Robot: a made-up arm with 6 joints.
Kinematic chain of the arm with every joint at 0, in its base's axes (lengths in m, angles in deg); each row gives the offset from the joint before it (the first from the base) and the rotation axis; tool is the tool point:
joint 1: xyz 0 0 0.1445 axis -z
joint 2: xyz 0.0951 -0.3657 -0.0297 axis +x
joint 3: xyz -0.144 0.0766 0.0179 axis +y
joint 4: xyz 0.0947 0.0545 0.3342 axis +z
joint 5: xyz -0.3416 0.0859 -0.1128 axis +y
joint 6: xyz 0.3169 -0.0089 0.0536 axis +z
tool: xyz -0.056 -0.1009 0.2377
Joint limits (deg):
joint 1: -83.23..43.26
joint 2: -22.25..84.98
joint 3: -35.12..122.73
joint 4: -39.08..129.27
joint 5: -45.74..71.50
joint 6: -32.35..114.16
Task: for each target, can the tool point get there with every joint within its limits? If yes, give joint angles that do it. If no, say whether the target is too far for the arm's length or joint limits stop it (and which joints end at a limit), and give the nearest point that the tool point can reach.
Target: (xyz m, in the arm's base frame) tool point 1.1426 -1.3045 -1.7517
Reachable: no: too far | nearest point 0.5018 -0.5730 -0.4187 | short by 1.650 m
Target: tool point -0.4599 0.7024 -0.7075
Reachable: no: joint limits stop it (at a limit: joint 1, joint 3, joint 4, joint 5) | nearest point -0.0360 0.3945 -0.2921 | short by 0.669 m
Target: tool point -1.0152 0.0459 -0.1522
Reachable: no: joint limits stop it (at a limit: joint 1, joint 2, joint 3, joint 5, joint 6) | nearest point -0.9161 -0.1532 0.0311 | short by 0.288 m
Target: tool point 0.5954 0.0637 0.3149
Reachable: yes | joints -36.24 -3.06 66.63 39.61 -15.10 45.58
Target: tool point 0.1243 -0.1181 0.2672
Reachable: yes | joints -30.53 -12.81 2.71 113.20 57.34 -15.22
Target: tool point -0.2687 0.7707 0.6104
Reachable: no: joint limits stop it (at a limit: joint 1, joint 2, joint 3, joint 4, joint 5, joint 6) | nearest point -0.2594 0.4789 0.5284 | short by 0.303 m
